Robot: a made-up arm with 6 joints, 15 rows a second.
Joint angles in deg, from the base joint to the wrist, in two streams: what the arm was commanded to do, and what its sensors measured. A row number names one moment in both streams.
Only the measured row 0 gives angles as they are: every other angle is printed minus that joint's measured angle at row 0.
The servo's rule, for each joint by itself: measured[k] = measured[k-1] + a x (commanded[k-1-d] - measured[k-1]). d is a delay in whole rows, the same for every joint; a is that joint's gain. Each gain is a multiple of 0.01, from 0.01 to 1. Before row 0 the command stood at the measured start. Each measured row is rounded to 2 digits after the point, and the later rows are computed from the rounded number. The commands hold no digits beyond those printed.
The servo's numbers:
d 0
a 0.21 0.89 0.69 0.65 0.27 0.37
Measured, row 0:
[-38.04 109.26 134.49 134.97 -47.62 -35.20]
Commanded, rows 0 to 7:
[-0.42 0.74 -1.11 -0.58 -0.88 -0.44]
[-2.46 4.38 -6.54 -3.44 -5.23 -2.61]
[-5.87 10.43 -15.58 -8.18 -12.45 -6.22]
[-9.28 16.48 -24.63 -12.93 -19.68 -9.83]
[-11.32 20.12 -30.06 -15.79 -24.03 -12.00]
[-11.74 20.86 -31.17 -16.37 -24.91 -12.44]
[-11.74 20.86 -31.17 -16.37 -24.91 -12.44]
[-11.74 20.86 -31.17 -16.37 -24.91 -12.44]
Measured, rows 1 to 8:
[-0.09 0.66 -0.77 -0.38 -0.24 -0.16]
[-0.59 3.97 -4.75 -2.37 -1.59 -1.07]
[-1.70 9.72 -12.22 -6.15 -4.52 -2.98]
[-3.29 15.74 -20.78 -10.56 -8.61 -5.51]
[-4.98 19.64 -27.18 -13.96 -12.77 -7.91]
[-6.40 20.73 -29.93 -15.53 -16.05 -9.59]
[-7.52 20.85 -30.79 -16.08 -18.44 -10.64]
[-8.41 20.86 -31.05 -16.27 -20.19 -11.31]

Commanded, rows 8 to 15:
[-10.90 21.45 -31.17 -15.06 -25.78 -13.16]
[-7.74 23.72 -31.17 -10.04 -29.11 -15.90]
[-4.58 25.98 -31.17 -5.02 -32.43 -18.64]
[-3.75 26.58 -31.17 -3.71 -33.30 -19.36]
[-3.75 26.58 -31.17 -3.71 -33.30 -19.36]
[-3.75 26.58 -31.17 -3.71 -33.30 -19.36]
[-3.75 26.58 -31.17 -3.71 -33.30 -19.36]
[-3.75 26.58 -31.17 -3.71 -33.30 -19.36]
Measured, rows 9 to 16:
[-8.93 21.39 -31.13 -15.48 -21.70 -11.99]
[-8.68 23.46 -31.16 -11.94 -23.70 -13.44]
[-7.82 25.70 -31.17 -7.44 -26.06 -15.36]
[-6.97 26.48 -31.17 -5.02 -28.01 -16.84]
[-6.29 26.57 -31.17 -4.17 -29.44 -17.77]
[-5.76 26.58 -31.17 -3.87 -30.48 -18.36]
[-5.34 26.58 -31.17 -3.77 -31.24 -18.73]
[-5.01 26.58 -31.17 -3.73 -31.80 -18.96]

